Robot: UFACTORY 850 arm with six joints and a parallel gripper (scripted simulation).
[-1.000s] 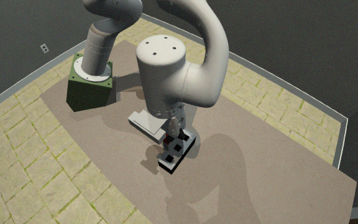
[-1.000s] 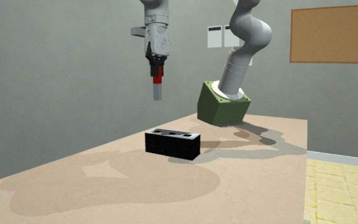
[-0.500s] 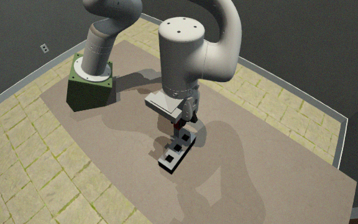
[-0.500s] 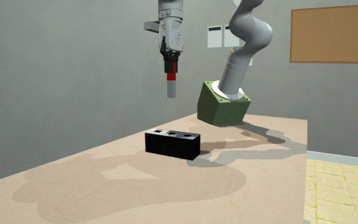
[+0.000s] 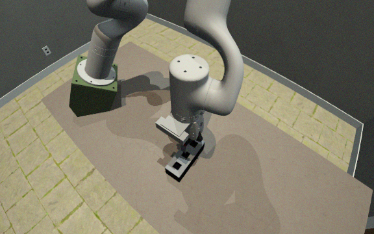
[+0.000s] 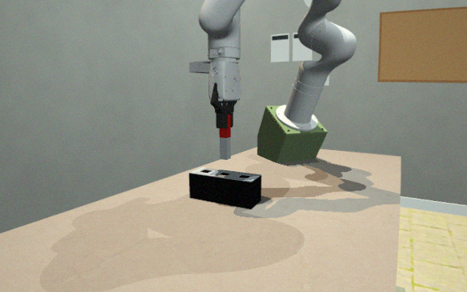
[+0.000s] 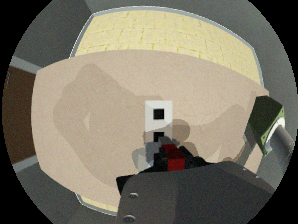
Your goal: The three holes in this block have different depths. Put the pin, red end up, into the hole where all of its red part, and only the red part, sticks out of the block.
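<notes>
Now: the black block 18 cm below my hand. Also, from my hand: pin 2 cm below.
</notes>
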